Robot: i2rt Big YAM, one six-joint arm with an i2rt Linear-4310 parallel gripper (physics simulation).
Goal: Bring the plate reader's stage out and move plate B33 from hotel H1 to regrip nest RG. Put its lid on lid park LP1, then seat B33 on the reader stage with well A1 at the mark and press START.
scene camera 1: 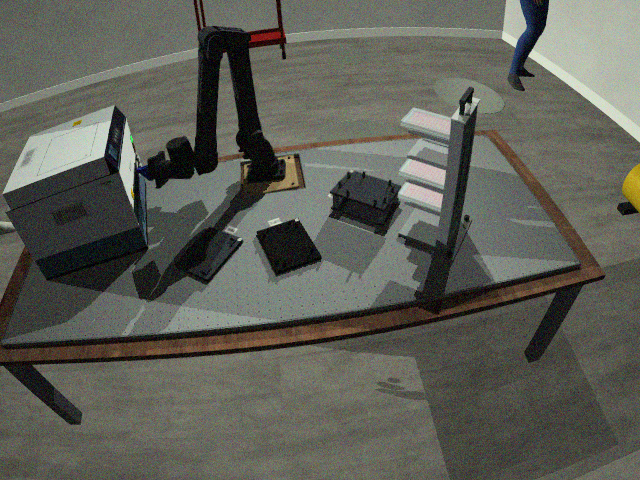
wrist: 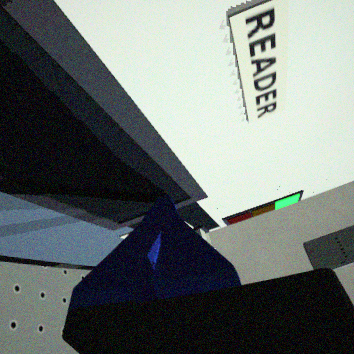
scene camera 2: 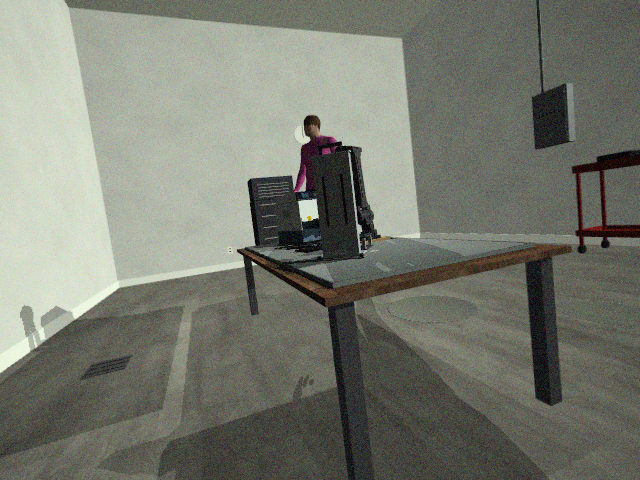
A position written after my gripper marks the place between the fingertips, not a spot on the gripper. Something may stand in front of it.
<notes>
My gripper [scene camera 1: 136,170] grips a dark slot [wrist: 67,146]. Also in view: a flat dark pads [scene camera 1: 213,248].
My gripper shows as well in the wrist view [wrist: 165,204].
</notes>
